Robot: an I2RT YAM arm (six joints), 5 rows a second.
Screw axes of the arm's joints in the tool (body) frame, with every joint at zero. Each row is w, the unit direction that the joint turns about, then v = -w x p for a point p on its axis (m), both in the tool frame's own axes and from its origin. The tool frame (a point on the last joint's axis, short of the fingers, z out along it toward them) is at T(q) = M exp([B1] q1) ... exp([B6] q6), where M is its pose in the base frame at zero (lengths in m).
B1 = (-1, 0, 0, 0.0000, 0.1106, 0.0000)
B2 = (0, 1, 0, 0.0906, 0.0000, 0.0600)
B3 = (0, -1, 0, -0.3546, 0.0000, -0.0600)
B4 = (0, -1, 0, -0.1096, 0.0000, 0.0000)
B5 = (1, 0, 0, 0.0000, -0.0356, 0.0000)
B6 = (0, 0, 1, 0.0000, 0.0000, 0.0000)
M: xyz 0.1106 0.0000 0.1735 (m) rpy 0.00 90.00 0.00 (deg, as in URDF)
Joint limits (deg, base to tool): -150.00..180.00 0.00..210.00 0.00..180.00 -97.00..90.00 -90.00..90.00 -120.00..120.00
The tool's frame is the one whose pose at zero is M.
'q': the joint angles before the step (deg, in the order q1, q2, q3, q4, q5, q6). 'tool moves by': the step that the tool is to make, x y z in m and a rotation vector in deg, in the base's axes. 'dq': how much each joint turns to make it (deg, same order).
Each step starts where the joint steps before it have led.
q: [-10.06, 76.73, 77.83, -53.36, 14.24, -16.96]
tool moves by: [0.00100, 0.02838, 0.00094, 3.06, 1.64, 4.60]
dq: [5.85, 0.35, 1.23, -3.53, -1.54, 2.76]
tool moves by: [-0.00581, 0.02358, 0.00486, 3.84, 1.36, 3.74]
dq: [4.76, -0.39, 1.45, -3.92, -2.57, 3.03]
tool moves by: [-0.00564, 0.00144, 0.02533, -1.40, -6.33, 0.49]
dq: [0.50, -1.84, 3.00, 1.63, 1.21, -0.88]
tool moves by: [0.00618, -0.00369, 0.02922, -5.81, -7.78, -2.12]
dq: [-0.08, 0.68, 4.89, 4.13, 5.71, -2.71]
